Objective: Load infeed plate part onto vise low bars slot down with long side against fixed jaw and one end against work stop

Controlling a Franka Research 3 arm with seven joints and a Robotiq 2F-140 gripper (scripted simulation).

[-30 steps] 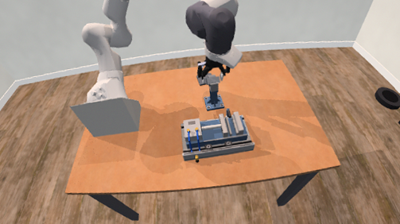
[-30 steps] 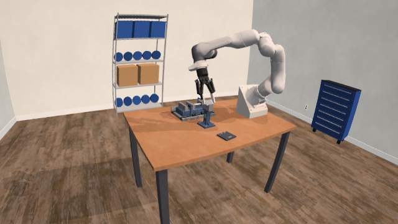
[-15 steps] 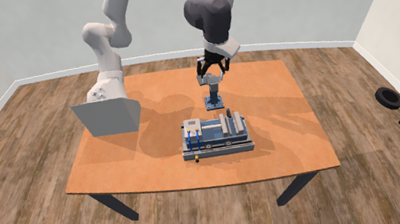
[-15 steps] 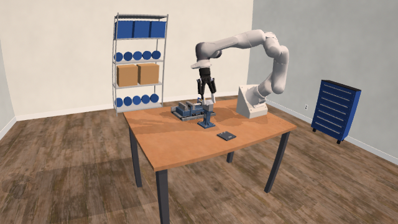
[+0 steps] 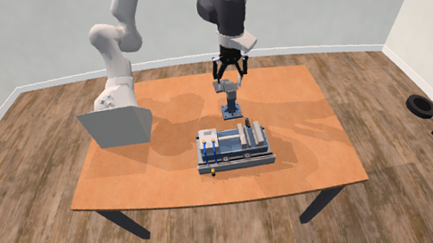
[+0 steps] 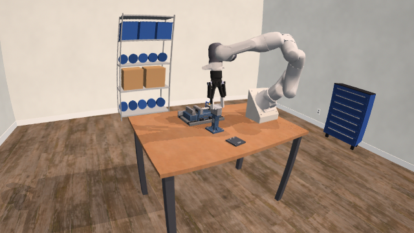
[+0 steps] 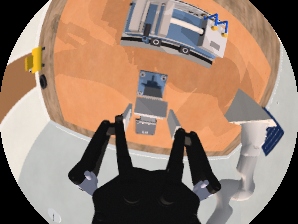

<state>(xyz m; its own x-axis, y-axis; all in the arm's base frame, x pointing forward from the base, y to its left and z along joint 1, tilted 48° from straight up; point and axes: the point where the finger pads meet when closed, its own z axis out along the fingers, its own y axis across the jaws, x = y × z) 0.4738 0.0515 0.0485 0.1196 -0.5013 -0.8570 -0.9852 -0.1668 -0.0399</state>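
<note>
Now: hand 1 cm to the left of the part and 3 cm above it. Round my hand: fixed jaw: 9 cm ahead, 20 cm to the right, 10 cm below; air cylinder: 10 cm behind, 22 cm to the right, 10 cm below; vise: 1 cm behind, 21 cm to the right, 14 cm below.
</note>
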